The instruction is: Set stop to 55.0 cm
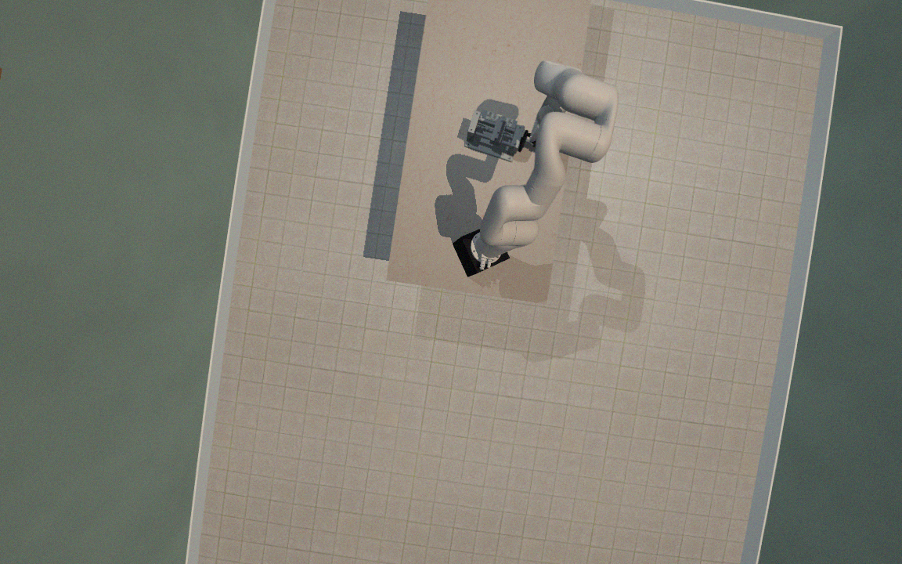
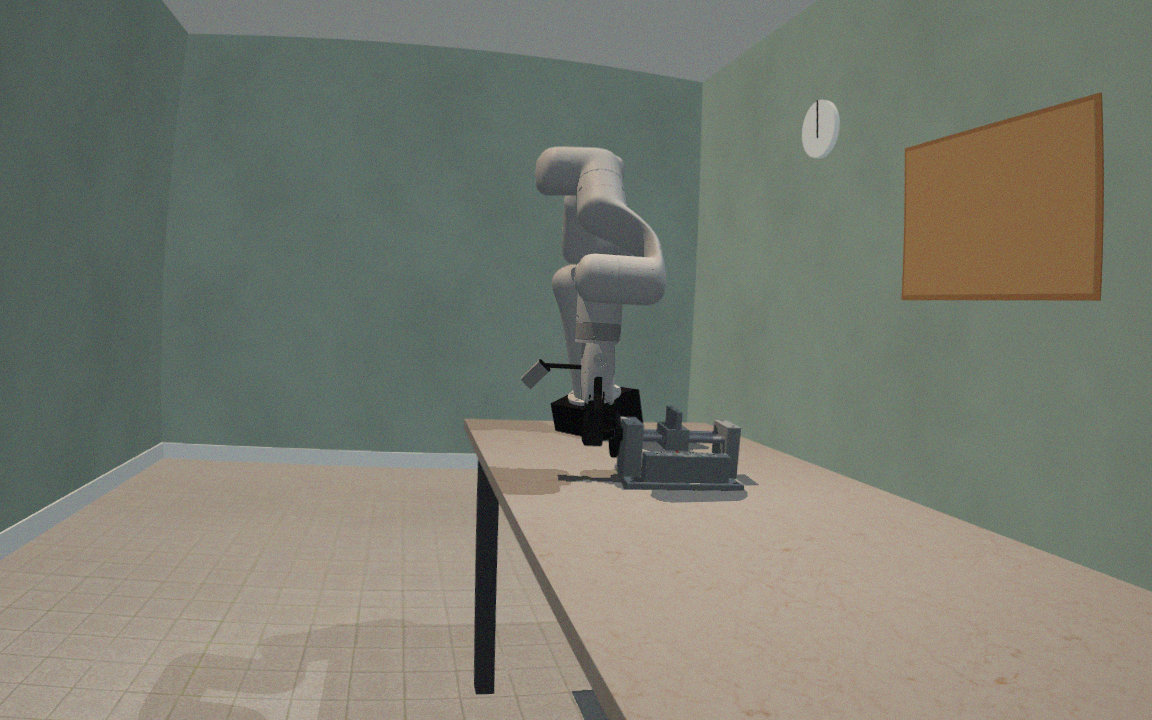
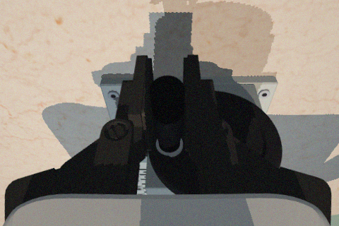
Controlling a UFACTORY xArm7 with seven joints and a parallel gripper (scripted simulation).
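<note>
Right now my hand is 1 cm short of the stop block, 14 cm to the right of it and 1 cm below it. Round my hand: crank handle (1 cm to the left); black handwheel (3 cm to the left).
</note>
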